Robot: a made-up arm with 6 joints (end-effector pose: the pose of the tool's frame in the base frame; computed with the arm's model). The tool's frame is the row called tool.
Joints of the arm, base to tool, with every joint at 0 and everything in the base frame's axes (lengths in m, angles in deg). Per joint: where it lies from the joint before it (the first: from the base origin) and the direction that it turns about. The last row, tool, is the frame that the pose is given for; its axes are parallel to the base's.
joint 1: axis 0 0 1 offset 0 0 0.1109
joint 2: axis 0 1 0 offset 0 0.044 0
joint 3: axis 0 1 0 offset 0 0 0.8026
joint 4: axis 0 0 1 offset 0 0 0.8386
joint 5: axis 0 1 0 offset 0 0 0
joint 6: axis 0 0 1 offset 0 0 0.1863
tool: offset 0 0 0
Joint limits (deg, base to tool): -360..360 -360..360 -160..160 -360..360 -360..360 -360..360
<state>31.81 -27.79 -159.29 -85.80 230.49 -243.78</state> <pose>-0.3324 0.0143 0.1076 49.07 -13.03 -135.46</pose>
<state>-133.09 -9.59 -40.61 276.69 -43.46 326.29</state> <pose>0.7341 0.5340 1.5142 66.23 0.18 88.54</pose>
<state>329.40 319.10 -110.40 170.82 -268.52 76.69</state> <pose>-0.6206 0.4527 -0.1021 -117.07 -7.48 -106.50</pose>
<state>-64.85 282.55 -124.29 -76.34 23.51 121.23</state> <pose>-0.2065 0.3735 -0.6588 -176.02 27.28 66.82</pose>
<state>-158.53 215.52 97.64 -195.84 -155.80 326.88</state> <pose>0.8496 0.3093 -0.0314 135.01 -61.61 -116.70</pose>
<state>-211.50 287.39 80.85 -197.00 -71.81 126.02</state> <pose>0.4047 -0.2389 1.2140 -77.70 32.97 48.87</pose>
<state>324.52 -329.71 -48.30 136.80 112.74 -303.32</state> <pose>0.1335 0.1034 1.4942 136.62 37.65 -143.14</pose>
